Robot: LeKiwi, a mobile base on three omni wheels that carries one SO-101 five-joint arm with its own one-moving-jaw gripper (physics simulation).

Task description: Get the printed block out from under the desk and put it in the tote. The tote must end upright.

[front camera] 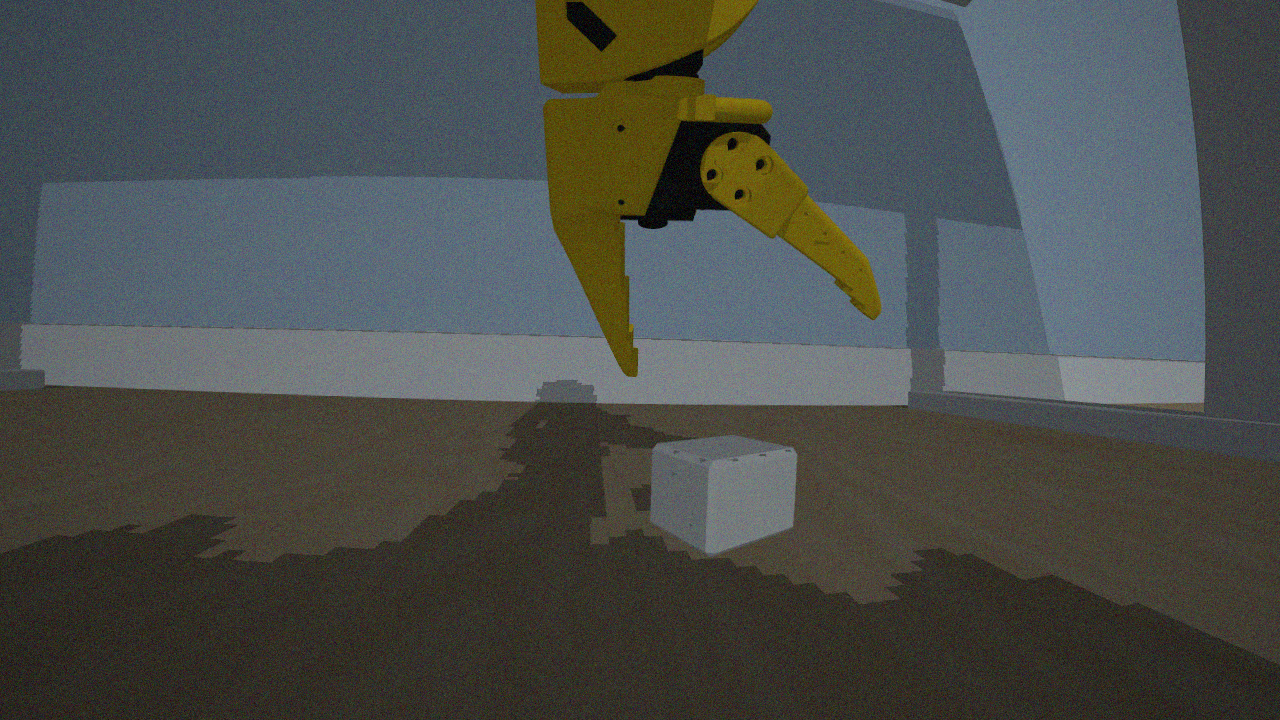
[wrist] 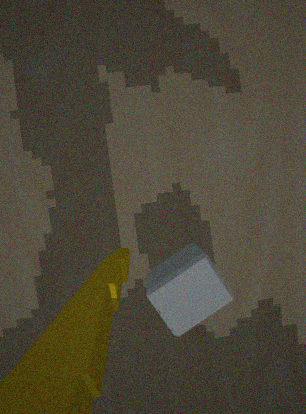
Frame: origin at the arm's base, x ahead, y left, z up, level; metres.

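Where they show: hand at its tool point: (front camera: 637,365) (wrist: 128,260).
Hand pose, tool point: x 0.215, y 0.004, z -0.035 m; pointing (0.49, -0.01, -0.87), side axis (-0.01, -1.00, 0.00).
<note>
Things, the pixels of their centre, and the offset from my tool point. "*": a spot on its surface instead. Level surfaces: height alone.
- printed block at the middle of its body: (front camera: 723,487) (wrist: 185,284) dx -0.030, dy -0.030, dz -0.040 m
- grey foot at a spot on its surface: (front camera: 19,379) * dx +0.213, dy +0.771, dz -0.041 m
- brown floor at its surface level: dz -0.055 m
The printed block (front camera: 723,494) (wrist: 190,295) is a pale grey-white cube that rests on the floor, right of centre in the front view and at the lower middle right in the wrist view. My yellow gripper (front camera: 753,344) is open and empty, pointing down above the floor. In the front view its fixed jaw hangs up and to the left of the block, and its moving jaw is swung out to the right, higher than the block. In the wrist view the fixed jaw shows at the lower left, left of the block; the moving jaw is out of that picture. The tote does not show.
A blue-grey wall with a white baseboard (front camera: 358,367) runs across the back in the front view. A grey upright post (front camera: 923,304) stands at the right on a long grey foot rail (front camera: 1092,422). The end of another grey foot (front camera: 19,379) shows at the far left. Dark shadows cross the brown floor (front camera: 358,465).
</note>
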